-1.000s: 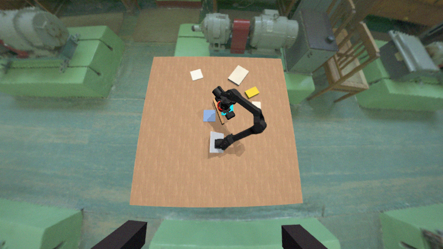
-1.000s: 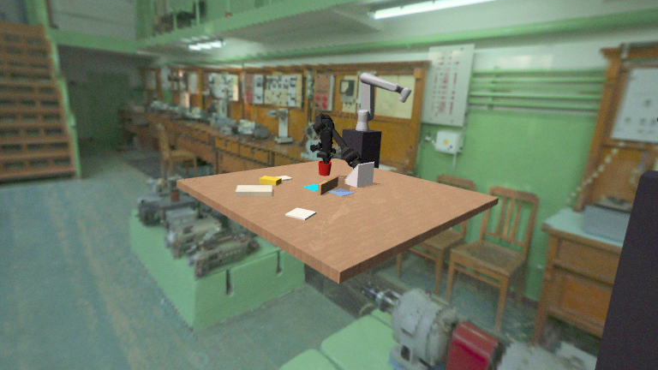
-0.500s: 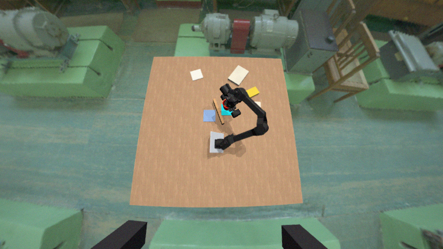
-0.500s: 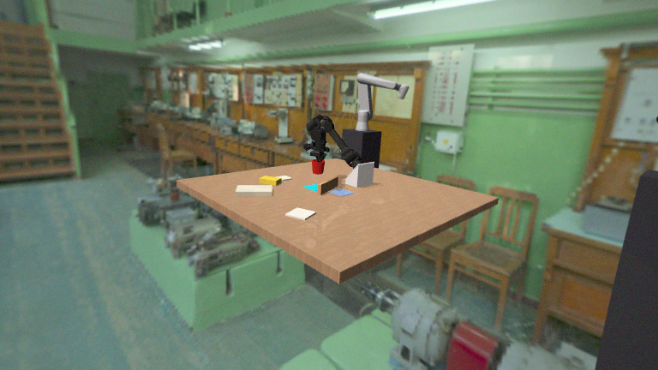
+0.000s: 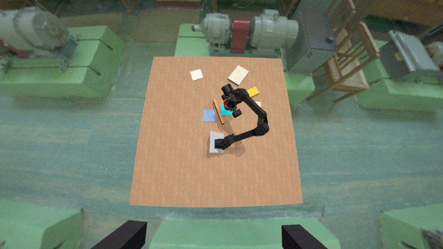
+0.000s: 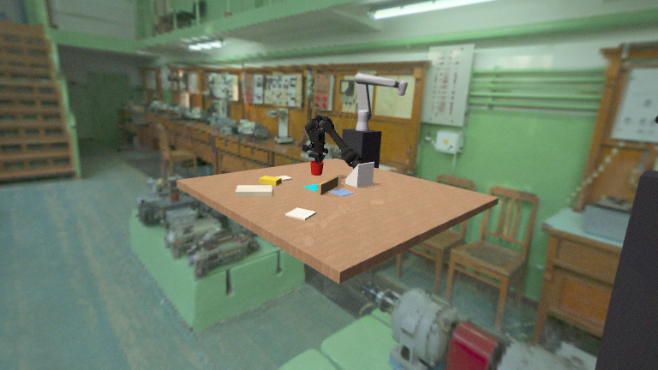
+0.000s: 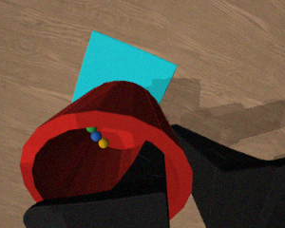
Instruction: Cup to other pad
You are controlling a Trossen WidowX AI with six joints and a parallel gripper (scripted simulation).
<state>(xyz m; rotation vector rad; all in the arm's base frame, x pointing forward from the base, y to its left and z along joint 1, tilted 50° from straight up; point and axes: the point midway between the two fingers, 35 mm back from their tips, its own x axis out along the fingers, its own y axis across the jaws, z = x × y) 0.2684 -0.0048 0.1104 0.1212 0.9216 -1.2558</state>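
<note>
My gripper tip is now 30 mm short of the cyan pad, 20 mm to the right of it and 120 mm above it. Also, from my gripper tip: blue pad 30 mm behind, 160 mm to the left, 120 mm below; wooden bar 90 mm to the left, 90 mm below; red cup 30 mm ahead, 10 mm to the left.
</note>
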